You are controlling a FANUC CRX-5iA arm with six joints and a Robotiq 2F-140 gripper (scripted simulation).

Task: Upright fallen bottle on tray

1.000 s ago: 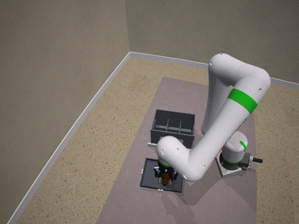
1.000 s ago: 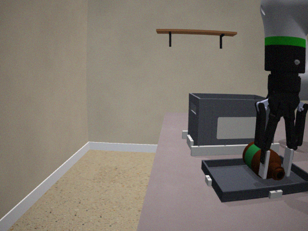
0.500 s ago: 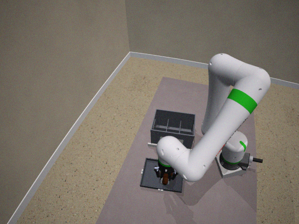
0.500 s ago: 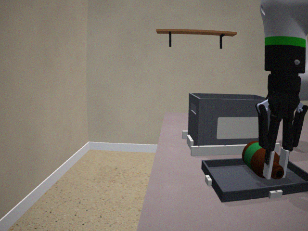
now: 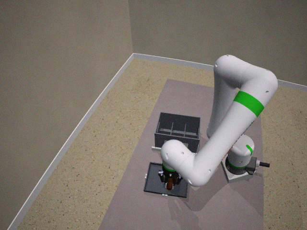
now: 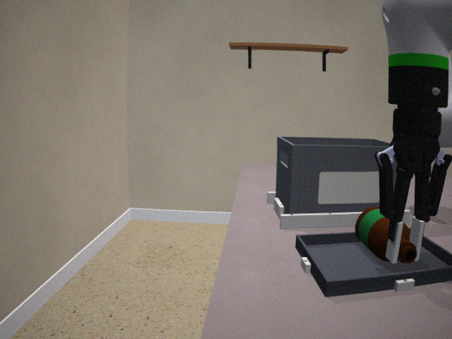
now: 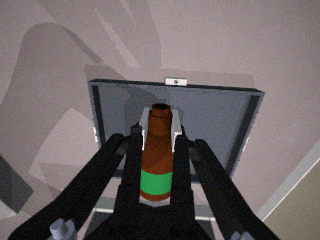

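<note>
Right now the bottle is 1 cm ahead of my hand, 5 cm to the right of it and 2 cm below it. Also, from my hand: tray: 3 cm ahead, 4 cm to the right, 5 cm below; crate: 8 cm ahead, 34 cm to the right, 2 cm above.
</note>
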